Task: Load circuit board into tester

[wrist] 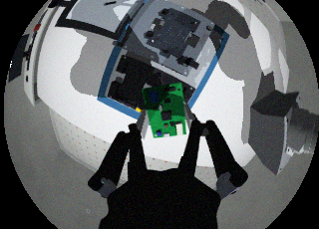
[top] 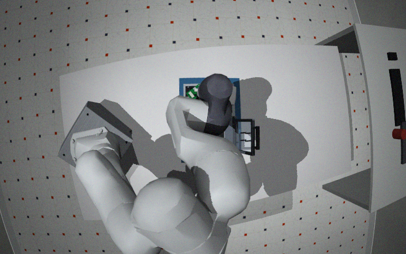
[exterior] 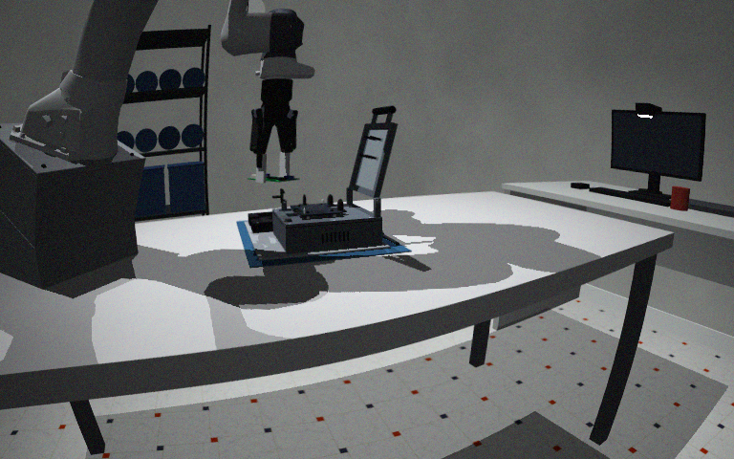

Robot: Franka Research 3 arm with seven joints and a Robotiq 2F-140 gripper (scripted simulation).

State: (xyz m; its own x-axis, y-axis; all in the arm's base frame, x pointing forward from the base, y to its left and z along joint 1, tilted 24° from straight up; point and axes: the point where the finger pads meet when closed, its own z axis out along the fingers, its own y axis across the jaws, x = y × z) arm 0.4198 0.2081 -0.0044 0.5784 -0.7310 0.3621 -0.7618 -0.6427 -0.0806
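The green circuit board is 20 mm below my hand. The rest, counted from my hand: see-through lid 190 mm ahead, 170 mm to the right, 40 mm above.
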